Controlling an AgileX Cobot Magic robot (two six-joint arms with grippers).
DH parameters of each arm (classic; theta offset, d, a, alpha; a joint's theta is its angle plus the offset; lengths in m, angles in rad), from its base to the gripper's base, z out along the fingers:
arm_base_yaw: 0 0.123 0 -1.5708
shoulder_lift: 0.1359 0 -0.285 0
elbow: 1.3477 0 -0.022 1.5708
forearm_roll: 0 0.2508 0 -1.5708
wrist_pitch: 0 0 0.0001 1.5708
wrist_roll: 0 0.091 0 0
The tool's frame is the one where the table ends.
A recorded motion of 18 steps. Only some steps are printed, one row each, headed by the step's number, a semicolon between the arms.
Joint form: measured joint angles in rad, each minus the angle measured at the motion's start. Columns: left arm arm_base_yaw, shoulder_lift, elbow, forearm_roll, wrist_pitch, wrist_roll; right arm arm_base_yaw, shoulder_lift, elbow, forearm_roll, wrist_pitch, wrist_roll.
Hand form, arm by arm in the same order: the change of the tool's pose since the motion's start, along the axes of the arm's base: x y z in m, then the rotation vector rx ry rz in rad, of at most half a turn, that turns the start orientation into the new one. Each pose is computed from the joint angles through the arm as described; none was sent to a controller.
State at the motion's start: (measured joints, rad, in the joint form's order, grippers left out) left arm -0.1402 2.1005 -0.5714 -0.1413 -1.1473 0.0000; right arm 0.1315 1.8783 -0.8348 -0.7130 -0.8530 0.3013
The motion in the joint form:
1: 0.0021 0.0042 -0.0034 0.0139 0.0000 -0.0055; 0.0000 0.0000 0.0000 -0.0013 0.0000 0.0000
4: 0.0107 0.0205 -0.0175 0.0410 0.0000 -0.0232; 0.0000 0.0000 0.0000 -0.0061 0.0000 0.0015
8: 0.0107 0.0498 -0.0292 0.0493 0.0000 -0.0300; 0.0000 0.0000 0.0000 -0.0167 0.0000 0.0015
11: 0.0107 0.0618 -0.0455 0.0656 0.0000 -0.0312; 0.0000 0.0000 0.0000 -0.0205 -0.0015 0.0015
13: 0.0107 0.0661 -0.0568 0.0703 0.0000 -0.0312; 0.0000 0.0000 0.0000 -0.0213 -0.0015 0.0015
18: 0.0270 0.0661 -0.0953 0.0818 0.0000 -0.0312; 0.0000 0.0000 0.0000 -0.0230 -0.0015 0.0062
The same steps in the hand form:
1: 0.0008 -0.0006 -0.0008 -0.0034 0.0006 -0.0101; -0.0001 0.0001 0.0000 -0.0007 -0.0001 0.0011
4: 0.0040 -0.0005 -0.0040 -0.0166 0.0027 -0.0232; -0.0003 0.0003 -0.0002 -0.0023 0.0004 0.0047
8: 0.0055 -0.0014 -0.0118 -0.0201 0.0203 -0.0292; -0.0007 0.0008 -0.0004 -0.0084 -0.0004 0.0133
11: 0.0092 -0.0032 -0.0135 -0.0197 0.0160 -0.0451; -0.0009 0.0010 -0.0004 -0.0096 -0.0017 0.0170
13: 0.0120 -0.0040 -0.0133 -0.0199 0.0090 -0.0498; -0.0009 0.0010 -0.0004 -0.0101 -0.0017 0.0177
18: 0.0228 -0.0008 -0.0078 -0.0221 -0.0295 -0.0453; -0.0010 0.0011 -0.0005 -0.0074 0.0010 0.0181

